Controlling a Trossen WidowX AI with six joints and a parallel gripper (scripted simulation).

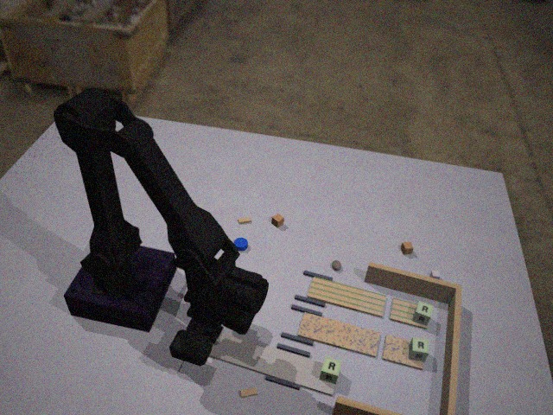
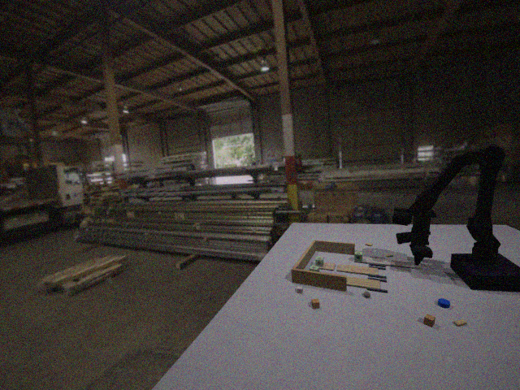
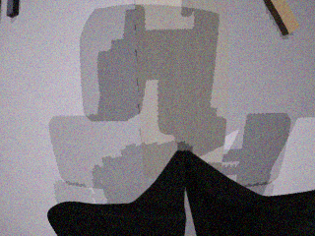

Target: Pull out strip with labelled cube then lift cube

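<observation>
My gripper tip is now 80 mm short of the wood chip and 90 mm to the left of it. Also, from my gripper tip: blue disc 20 mm ahead, 250 mm to the left; then grey pebble 230 mm ahead, 220 mm to the left; then white cube 450 mm ahead, 210 mm to the left.
</observation>
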